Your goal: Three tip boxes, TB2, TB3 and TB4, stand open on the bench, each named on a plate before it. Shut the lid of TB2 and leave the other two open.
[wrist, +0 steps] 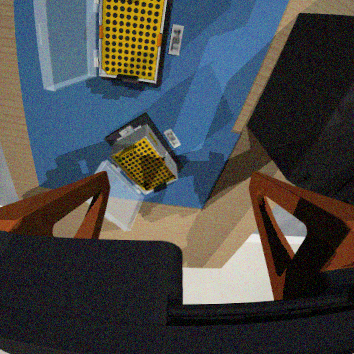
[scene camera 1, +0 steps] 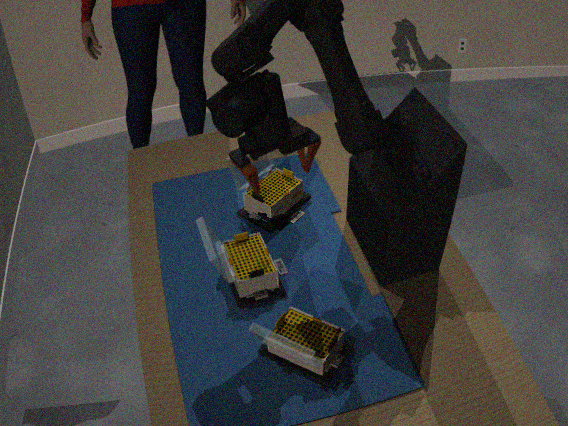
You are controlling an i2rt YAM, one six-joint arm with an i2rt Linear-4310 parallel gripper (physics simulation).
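Pixels of known places: gripper, between the fingertips: (wrist: 178,178) (scene camera 1: 282,182); arm's base, origin of its link: (scene camera 1: 401,152).
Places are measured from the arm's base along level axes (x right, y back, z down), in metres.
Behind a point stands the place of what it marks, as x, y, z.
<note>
TB2 (scene camera 1: 307,332) @[-0.254, -0.234, 0.198] (wrist: 145,165) @[-0.254, -0.237, 0.197], a pale box with a yellow tip rack, stands nearest scene camera 1. Its clear lid (scene camera 1: 285,342) @[-0.327, -0.282, 0.111] (wrist: 120,200) @[-0.326, -0.267, 0.157] is open, leaning out on the left side. TB4 (scene camera 1: 250,257) @[-0.045, -0.321, 0.198] (wrist: 131,40) @[-0.051, -0.320, 0.198] stands in the middle, its lid (scene camera 1: 206,240) @[-0.069, -0.402, 0.112] (wrist: 67,45) @[-0.076, -0.390, 0.156] open to the left. TB3 (scene camera 1: 275,190) @[0.158, -0.244, 0.197] stands at the far end, its lid open behind it. My gripper (scene camera 1: 282,182) @[-0.091, -0.253, -0.027] (wrist: 178,178) @[-0.091, -0.253, -0.027] is open and empty, its fingers overlapping TB3 in the scene view. TB2 lies ahead of the fingers in the wrist view.
The boxes stand on a blue mat (scene camera 1: 175,300) @[-0.097, -0.494, 0.254] (wrist: 50,125) @[-0.259, -0.443, 0.255] on a wooden bench (scene camera 1: 142,300) @[-0.087, -0.573, 0.258]. A large black block (scene camera 1: 400,200) @[-0.092, -0.028, 0.044] (wrist: 300,90) @[-0.011, -0.070, 0.155] stands along the right edge. Small name plates for TB4 (scene camera 1: 281,266) @[-0.031, -0.256, 0.253] (wrist: 176,40) @[-0.031, -0.256, 0.253] and TB2 (wrist: 172,138) @[-0.207, -0.194, 0.253] lie beside them. A person (scene camera 1: 160,50) stands behind the bench.
</note>
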